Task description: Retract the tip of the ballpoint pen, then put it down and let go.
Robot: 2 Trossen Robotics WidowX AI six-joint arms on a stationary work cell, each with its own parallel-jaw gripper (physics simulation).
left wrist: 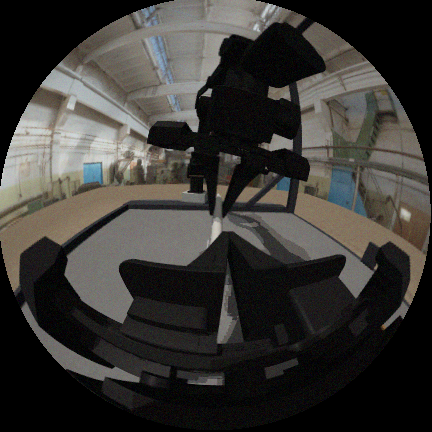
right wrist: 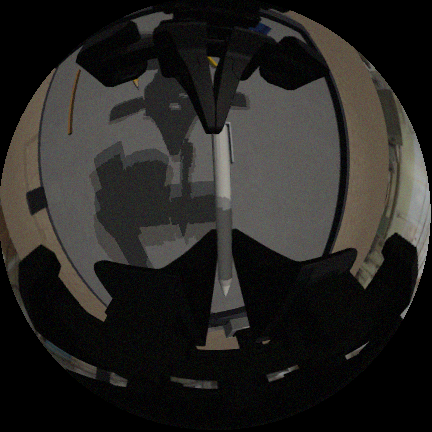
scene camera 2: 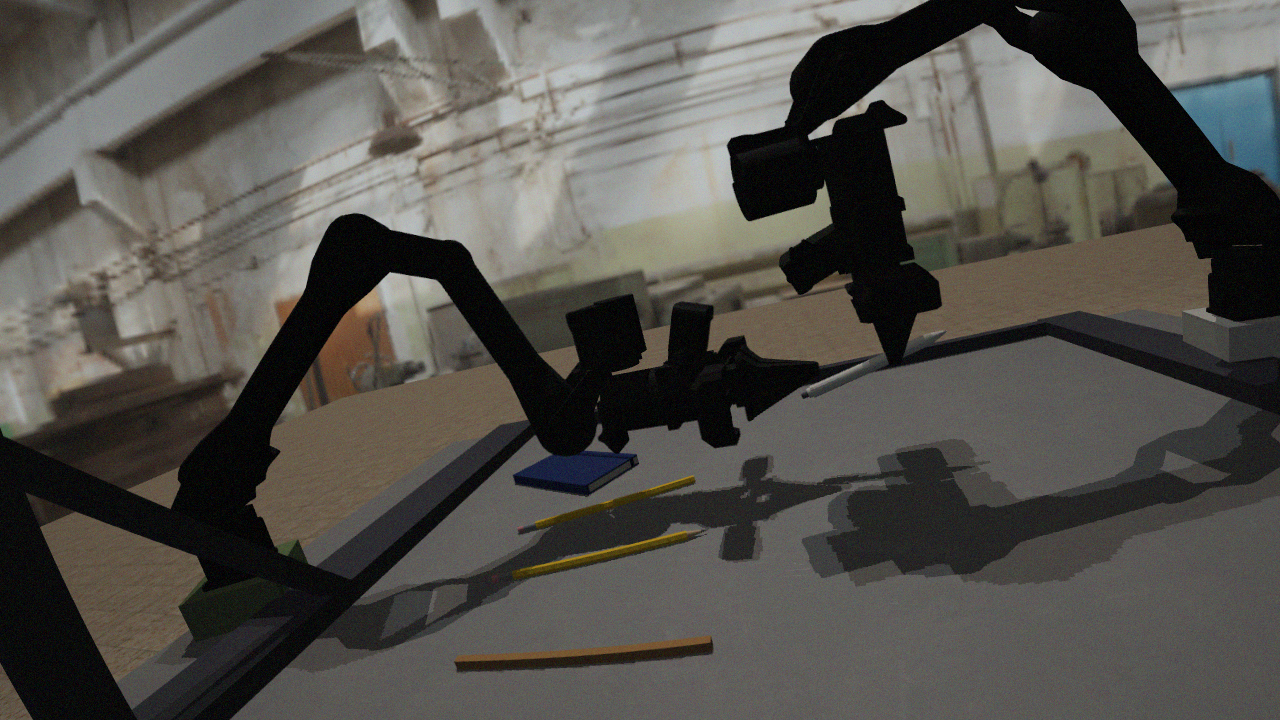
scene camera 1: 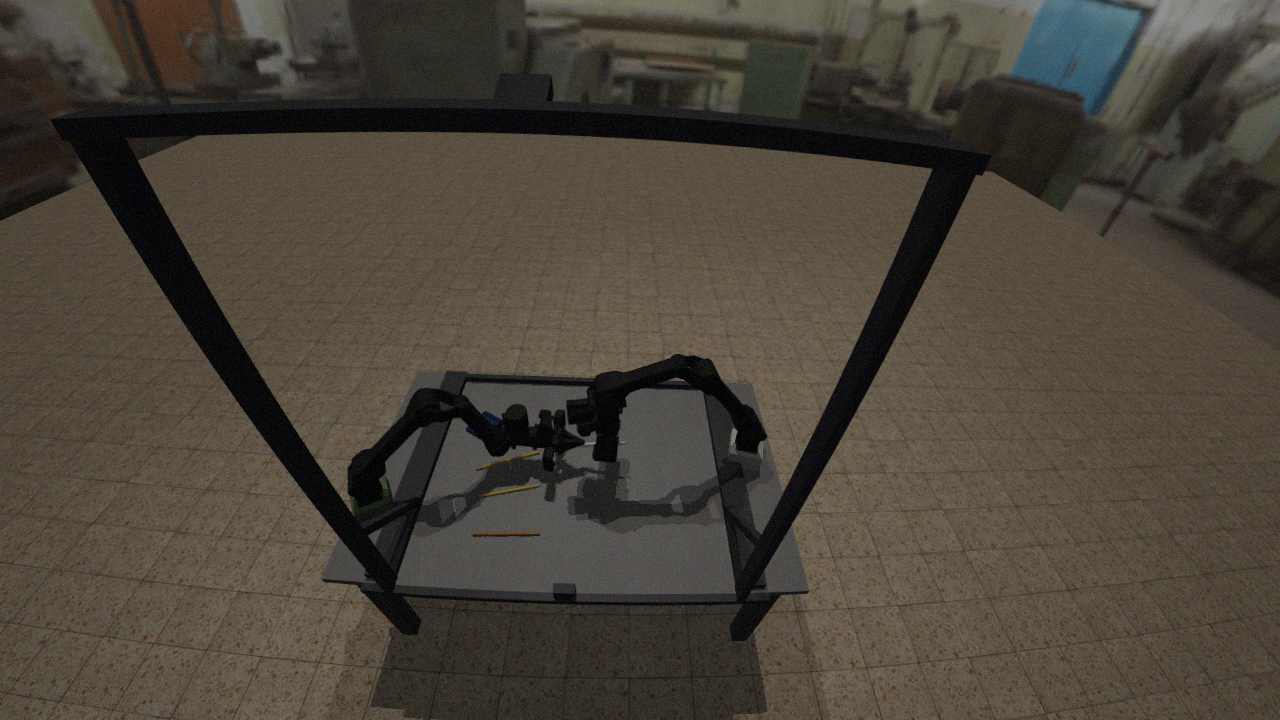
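Pixels of known places: left gripper, fingertip midpoint: (left wrist: 226, 236) (right wrist: 213, 132) (scene camera 2: 819, 368) (scene camera 1: 584, 442); right gripper, fingertip midpoint: (left wrist: 216, 215) (right wrist: 223, 234) (scene camera 2: 893, 360) (scene camera 1: 609, 444); left arm's base, origin of the base link: (scene camera 1: 369, 494); right arm's base, origin of the base link: (left wrist: 195, 191) (right wrist: 243, 331) (scene camera 2: 1250, 311) (scene camera 1: 747, 443).
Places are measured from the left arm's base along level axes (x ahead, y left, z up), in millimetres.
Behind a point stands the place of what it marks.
A white ballpoint pen (scene camera 2: 852, 372) {x 606, y -173, z 54 mm} (right wrist: 222, 181) {x 609, y -170, z 57 mm} (left wrist: 216, 223) {x 615, y -173, z 59 mm} is held level a little above the grey table (scene camera 1: 652, 557) {x 597, y -503, z -40 mm}. My right gripper (scene camera 2: 896, 357) {x 641, y -193, z 57 mm} (right wrist: 223, 234) {x 641, y -193, z 57 mm} (scene camera 1: 606, 452) {x 641, y -193, z 57 mm} points down and is shut on the pen near its cone end. My left gripper (scene camera 2: 816, 370) {x 581, y -158, z 64 mm} (left wrist: 226, 236) {x 581, y -158, z 64 mm} (scene camera 1: 576, 443) {x 581, y -158, z 64 mm} lies level, shut and empty. Its closed fingertips touch the pen's clip end, as the right wrist view (right wrist: 213, 127) {x 580, y -157, z 70 mm} shows. The pen's button is hidden behind those fingertips.
A blue notebook (scene camera 2: 576, 472) {x 378, y 66, z -28 mm} (scene camera 1: 489, 417) {x 388, y 144, z -28 mm} lies under the left arm. Two yellow pencils (scene camera 2: 609, 503) {x 386, y -43, z -34 mm} (scene camera 2: 609, 553) {x 355, y -145, z -34 mm} and a brown stick (scene camera 2: 583, 653) {x 300, y -266, z -33 mm} (scene camera 1: 506, 533) {x 296, y -263, z -33 mm} lie on the table's left half. A dark frame post (scene camera 1: 873, 343) {x 717, y -700, z 763 mm} stands at the right.
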